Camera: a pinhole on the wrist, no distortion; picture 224 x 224 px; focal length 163.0 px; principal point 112.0 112.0 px. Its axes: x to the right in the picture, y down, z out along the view. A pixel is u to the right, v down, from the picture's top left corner.
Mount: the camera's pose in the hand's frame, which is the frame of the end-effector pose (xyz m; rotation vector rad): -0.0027 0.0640 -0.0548 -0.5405 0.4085 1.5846
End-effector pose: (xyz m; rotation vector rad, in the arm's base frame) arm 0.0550 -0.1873 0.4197 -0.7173 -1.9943 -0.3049
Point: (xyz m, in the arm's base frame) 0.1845 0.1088 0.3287
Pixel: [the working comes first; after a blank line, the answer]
In the camera's frame: 0.1251 -0.0154 0.2713

187.1 102.7
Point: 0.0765 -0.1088 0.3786
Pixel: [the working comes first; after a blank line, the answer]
In the camera's frame: -0.0434 0.0050 0.0904

33.8 121.0
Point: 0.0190 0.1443 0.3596
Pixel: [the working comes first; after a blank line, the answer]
In the camera's frame: -0.0068 -0.1155 0.3182

108.5 52.8
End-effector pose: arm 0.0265 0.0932 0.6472 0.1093 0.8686 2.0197
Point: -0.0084 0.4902 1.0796
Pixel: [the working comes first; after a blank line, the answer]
In the camera's frame: -0.2607 -0.2639 0.5039

27.7 26.6
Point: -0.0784 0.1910 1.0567
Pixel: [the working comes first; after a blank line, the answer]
In the camera's frame: -0.0240 -0.0805 0.4311

102.9 81.6
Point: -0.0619 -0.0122 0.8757
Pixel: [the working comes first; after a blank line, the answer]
In the camera's frame: 0.0713 0.0595 0.2174

165.4 156.6
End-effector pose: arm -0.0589 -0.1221 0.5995 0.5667 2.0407 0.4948
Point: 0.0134 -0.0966 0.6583
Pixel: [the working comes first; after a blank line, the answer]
In the camera's frame: -0.0472 0.0501 0.0827

19.0 210.7
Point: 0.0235 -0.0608 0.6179
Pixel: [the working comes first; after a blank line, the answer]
In the camera's frame: -0.0601 0.0044 0.1104

23.2 118.5
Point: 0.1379 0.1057 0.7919
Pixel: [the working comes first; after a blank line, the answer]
In the camera's frame: 0.1319 0.0559 0.2881

186.6 143.6
